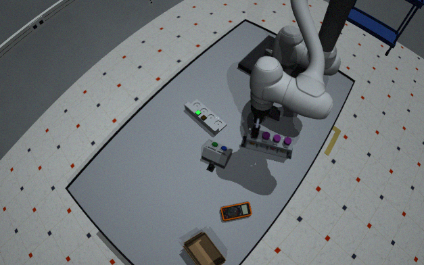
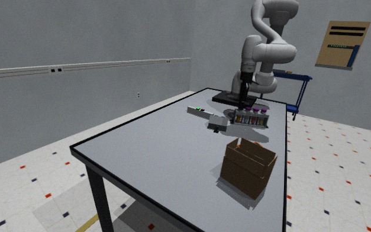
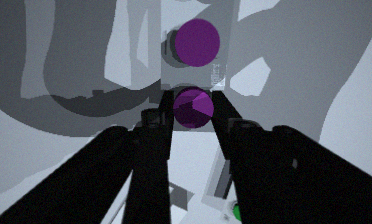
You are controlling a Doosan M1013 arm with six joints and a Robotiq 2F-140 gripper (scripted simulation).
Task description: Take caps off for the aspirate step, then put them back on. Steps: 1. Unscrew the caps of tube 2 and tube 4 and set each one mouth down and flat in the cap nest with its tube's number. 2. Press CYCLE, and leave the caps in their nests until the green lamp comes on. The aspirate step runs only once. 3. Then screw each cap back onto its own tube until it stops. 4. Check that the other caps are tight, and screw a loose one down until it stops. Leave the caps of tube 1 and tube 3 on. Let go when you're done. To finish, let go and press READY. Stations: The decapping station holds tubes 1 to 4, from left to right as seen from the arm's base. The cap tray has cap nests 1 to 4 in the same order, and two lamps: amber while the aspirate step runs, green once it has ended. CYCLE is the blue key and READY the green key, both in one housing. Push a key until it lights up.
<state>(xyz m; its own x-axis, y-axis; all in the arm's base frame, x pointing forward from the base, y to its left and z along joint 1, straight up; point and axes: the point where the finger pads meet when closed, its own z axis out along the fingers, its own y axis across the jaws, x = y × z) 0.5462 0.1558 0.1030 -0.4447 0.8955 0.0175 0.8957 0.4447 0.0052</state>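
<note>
Now: the purple cap 20 mm behind my hand, 50 mm to the left of it and 30 mm below it. The rest, counted from my hand: green key (140 mm ahead, 120 mm to the right, 80 mm below); blue key (130 mm ahead, 70 mm to the right, 80 mm below); key housing (150 mm ahead, 90 mm to the right, 90 mm below).
</note>
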